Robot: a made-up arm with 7 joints. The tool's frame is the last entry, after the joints.
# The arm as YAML. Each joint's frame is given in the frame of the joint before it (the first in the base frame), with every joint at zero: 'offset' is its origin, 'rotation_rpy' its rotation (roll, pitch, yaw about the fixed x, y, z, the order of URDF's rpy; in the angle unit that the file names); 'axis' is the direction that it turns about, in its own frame. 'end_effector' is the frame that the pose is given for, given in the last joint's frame.
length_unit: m
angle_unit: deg
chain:
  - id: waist
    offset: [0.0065, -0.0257, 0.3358]
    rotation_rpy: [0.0, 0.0, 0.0]
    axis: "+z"
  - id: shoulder
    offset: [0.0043, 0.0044, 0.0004]
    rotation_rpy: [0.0, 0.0, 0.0]
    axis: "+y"
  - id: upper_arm
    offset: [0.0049, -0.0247, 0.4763]
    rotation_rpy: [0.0, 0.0, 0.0]
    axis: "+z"
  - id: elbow
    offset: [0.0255, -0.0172, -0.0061]
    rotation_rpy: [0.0, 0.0, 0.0]
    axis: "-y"
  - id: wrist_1
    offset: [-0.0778, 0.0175, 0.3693]
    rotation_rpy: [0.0, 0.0, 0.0]
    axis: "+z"
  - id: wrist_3
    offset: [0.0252, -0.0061, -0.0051]
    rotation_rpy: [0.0, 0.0, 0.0]
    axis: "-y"
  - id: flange
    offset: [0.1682, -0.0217, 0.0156]
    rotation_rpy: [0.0, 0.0, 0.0]
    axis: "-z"
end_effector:
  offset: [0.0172, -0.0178, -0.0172]
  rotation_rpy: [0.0, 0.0, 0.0]
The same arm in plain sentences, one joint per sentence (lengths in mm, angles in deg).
The arm has seven revolute joints in a row. What follows holds with every joint at zero, and every direction is one of the base frame's. Joint 1 is mounted 6.5 mm along +x and 25.7 mm along -y and 335.8 mm along +z from the base frame's origin and rotates about +z. Joint 2 is mounted 4.3 mm along +x and 4.4 mm along +y and 0.4 mm along +z from joint 1 and rotates about +y. Joint 3 is mounted 4.9 mm along +x and 24.7 mm along -y and 476.3 mm along +z from joint 2 and rotates about +z. Joint 4 is mounted 25.5 mm along +x and 17.2 mm along -y and 6.1 mm along -z from joint 3 and rotates about -y. Joint 5 is mounted 77.8 mm along -x and 17.5 mm along +y and 369.3 mm along +z from joint 4 and rotates about +z. Joint 6 is mounted 25.2 mm along +x and 6.1 mm along -y and 5.1 mm along -z from joint 5 and rotates about -y. Joint 7 is mounted 168.2 mm along +x and 21.7 mm along -y and 15.6 mm along +z from joint 6 and rotates about -z. The tool frame, which is the frame that the pose is given for, is mounted 17.2 mm along +x and 17.8 mm along -y and 17.2 mm along -z from joint 7; its axes are parallel to the base frame's.
